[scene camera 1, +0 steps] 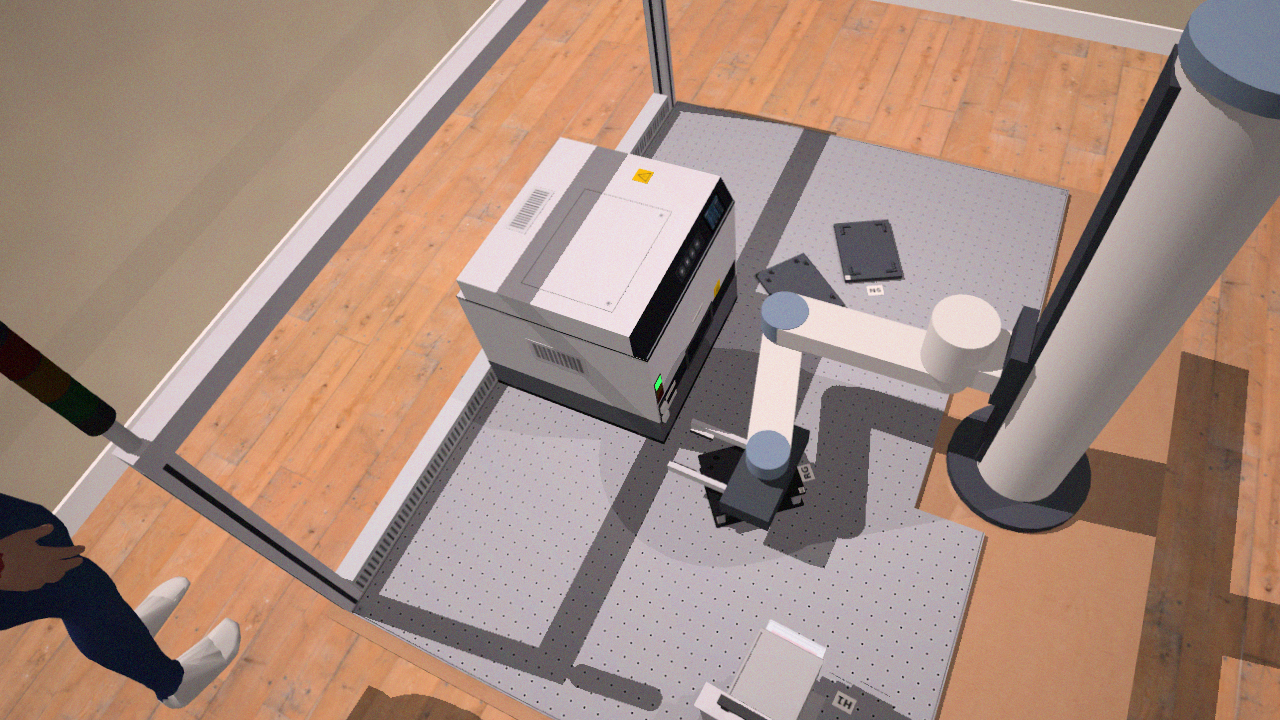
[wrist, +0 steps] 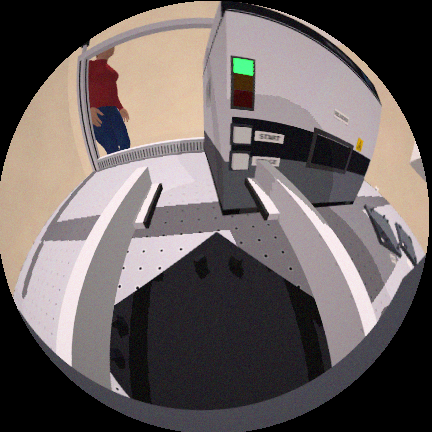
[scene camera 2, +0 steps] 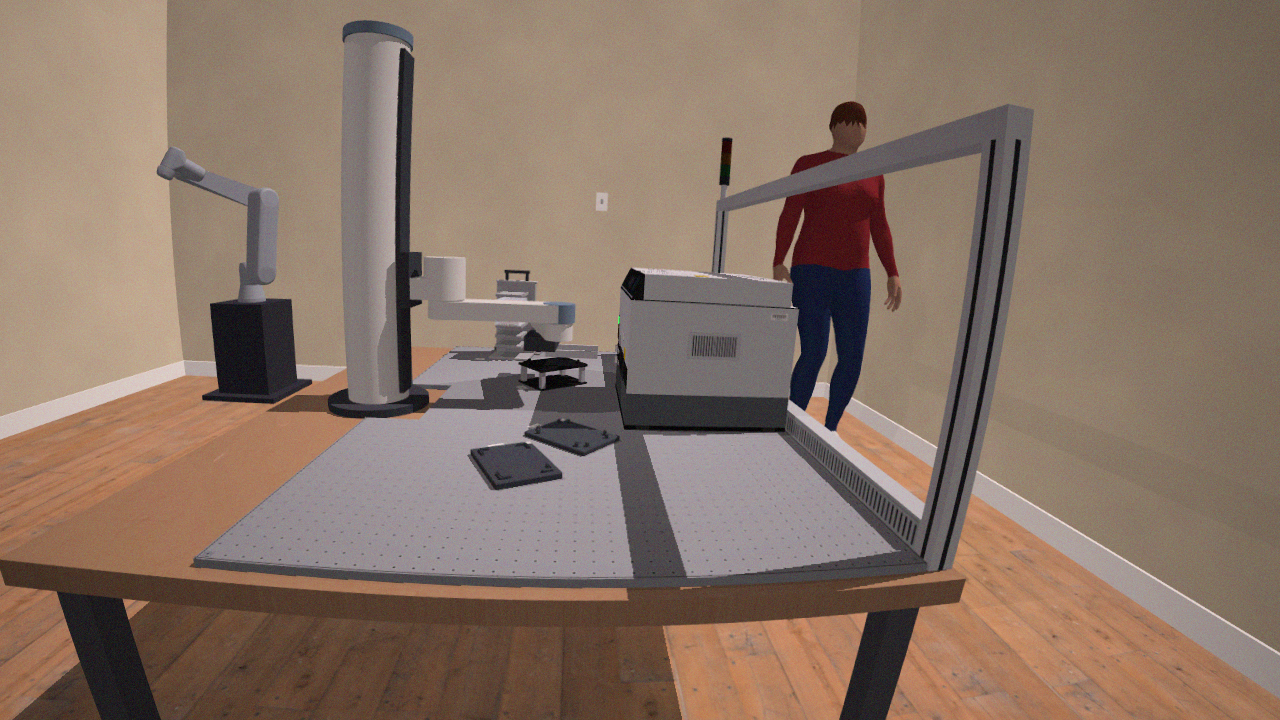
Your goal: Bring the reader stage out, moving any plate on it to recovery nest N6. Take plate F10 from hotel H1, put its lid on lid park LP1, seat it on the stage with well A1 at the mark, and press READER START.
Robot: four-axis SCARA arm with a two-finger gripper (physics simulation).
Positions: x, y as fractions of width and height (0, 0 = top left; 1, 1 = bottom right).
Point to a dark nest labelled LP1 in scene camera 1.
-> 0.62, 0.38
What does my gripper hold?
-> Nothing.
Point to a stage slot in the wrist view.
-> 0.76, 0.35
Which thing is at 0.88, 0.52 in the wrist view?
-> A dark nest labelled LP1.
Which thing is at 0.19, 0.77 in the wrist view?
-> My gripper.
